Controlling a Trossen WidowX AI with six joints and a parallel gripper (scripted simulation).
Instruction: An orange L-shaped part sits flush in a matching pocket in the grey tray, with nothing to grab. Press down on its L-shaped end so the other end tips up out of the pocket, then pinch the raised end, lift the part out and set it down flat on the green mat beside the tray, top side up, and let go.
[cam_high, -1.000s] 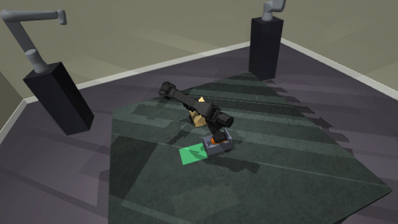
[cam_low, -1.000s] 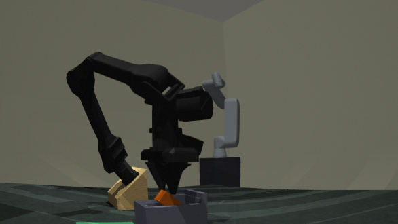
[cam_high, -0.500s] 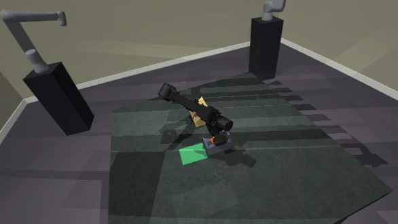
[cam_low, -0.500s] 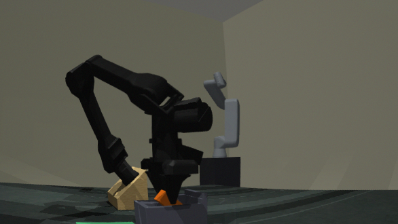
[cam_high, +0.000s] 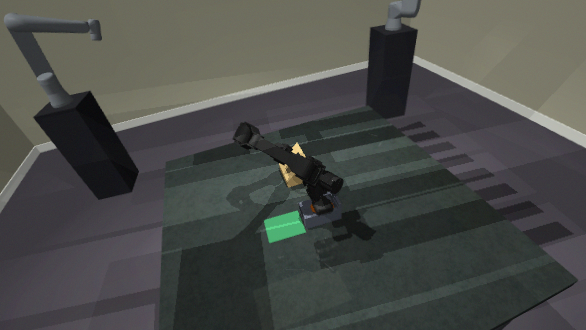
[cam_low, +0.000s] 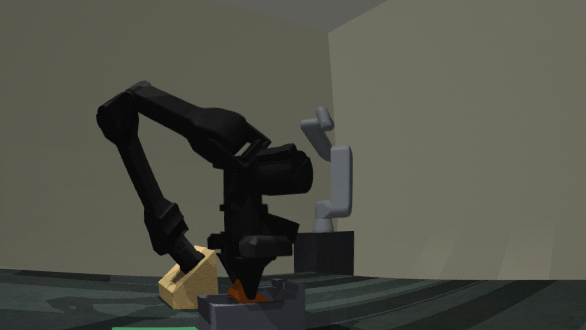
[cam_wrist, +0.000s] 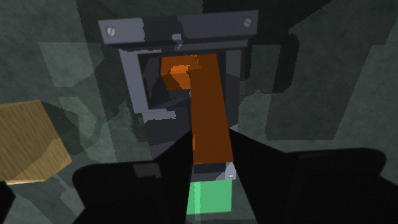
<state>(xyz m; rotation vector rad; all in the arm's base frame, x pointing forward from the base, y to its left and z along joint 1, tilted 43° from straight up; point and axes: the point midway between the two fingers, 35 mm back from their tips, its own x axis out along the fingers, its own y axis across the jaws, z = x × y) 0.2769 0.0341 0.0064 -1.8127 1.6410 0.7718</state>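
Right now my gripper tip is 1 cm past the green mat, 14 cm to the left of it and 8 cm above it. The rest, counted from my gripper tip: orange L-shaped part: 2 cm behind, 3 cm to the left, 3 cm below.
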